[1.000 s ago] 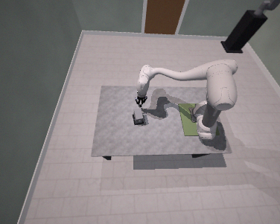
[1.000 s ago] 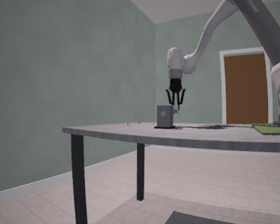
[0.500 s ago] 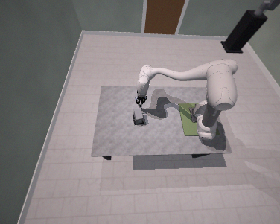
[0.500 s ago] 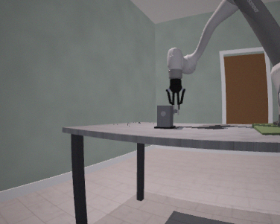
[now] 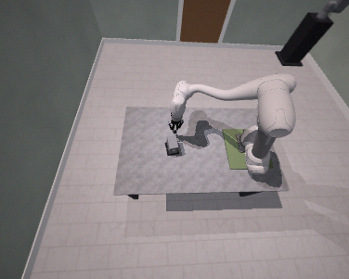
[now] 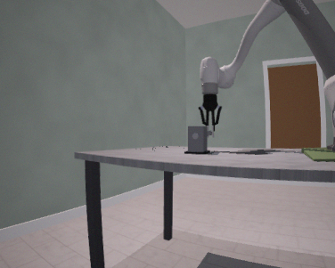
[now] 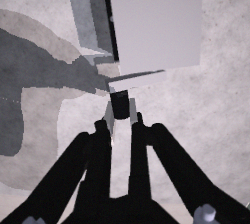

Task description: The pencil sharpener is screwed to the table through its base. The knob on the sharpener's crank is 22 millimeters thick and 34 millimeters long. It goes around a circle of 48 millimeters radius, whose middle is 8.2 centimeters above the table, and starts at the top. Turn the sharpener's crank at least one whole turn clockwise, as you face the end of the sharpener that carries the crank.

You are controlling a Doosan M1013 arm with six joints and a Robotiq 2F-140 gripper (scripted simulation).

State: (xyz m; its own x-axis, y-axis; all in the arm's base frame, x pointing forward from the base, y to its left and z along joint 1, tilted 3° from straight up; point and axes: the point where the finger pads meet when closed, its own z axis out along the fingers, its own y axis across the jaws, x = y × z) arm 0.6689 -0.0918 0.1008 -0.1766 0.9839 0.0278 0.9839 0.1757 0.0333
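The sharpener crank is 20 mm to the left of my hand and 10 mm below it.
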